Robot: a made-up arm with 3 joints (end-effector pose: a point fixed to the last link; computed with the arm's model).
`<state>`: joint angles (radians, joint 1 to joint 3).
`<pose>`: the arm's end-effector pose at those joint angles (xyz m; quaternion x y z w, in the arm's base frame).
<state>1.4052 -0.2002 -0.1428</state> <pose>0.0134 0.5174 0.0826 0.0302 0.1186 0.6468 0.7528</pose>
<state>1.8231 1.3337 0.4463</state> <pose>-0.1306 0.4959 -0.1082 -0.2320 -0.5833 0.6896 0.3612</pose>
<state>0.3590 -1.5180 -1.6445</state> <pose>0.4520 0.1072 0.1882 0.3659 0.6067 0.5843 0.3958</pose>
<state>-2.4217 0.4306 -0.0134</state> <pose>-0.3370 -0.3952 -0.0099 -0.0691 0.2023 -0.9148 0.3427</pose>
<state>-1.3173 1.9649 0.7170</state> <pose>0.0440 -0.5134 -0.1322 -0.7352 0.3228 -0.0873 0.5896</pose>
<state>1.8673 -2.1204 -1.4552</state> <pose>0.0051 0.4920 0.1720 -0.1263 -0.7170 -0.6385 0.2493</pose>
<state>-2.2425 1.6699 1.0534</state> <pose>-0.3312 -0.3734 -0.1288 -0.5823 0.4305 -0.3607 0.5877</pose>
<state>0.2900 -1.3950 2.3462</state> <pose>0.4605 0.0161 0.1984 0.3483 -0.6633 -0.5431 0.3793</pose>
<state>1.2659 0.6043 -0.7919</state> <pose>0.1019 0.4882 -0.0585 -0.4392 0.1345 0.4285 0.7781</pose>
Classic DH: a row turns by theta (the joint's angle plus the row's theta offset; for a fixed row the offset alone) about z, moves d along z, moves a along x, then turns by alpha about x. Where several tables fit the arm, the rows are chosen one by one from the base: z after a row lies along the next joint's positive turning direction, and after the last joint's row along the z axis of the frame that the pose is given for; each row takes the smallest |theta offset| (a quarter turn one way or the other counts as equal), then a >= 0, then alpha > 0; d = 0 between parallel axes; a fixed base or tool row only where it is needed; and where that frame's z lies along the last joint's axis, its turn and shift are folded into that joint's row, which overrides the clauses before.
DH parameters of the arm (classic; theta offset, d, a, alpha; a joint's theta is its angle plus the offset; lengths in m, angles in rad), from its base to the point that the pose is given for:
joint 1: -1.5708 0.033 0.077 1.5708
joint 2: 1.5708 -0.471 0.032 1.5708
joint 3: -1.5708 -0.156 0.043 -1.5708
tool (fixed): 0 -0.007 0 0

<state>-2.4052 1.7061 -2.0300</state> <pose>-0.3983 -0.2241 -0.1211 -0.3782 -0.5719 0.5541 0.4721</pose>
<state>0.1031 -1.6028 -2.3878</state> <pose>0.4418 -0.0444 0.1887 0.2307 0.6596 0.6802 0.2213</pose>
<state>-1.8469 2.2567 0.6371</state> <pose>-0.2694 -0.4535 -0.1206 -0.6245 0.6037 -0.1537 0.4710</pose>
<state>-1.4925 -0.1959 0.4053</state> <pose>0.1077 -0.5064 0.1051 -0.0657 -0.2121 -0.6763 0.7024</pose>
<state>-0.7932 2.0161 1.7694</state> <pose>0.2751 -0.3878 -0.1403 -0.6537 -0.1738 0.4731 0.5645</pose>
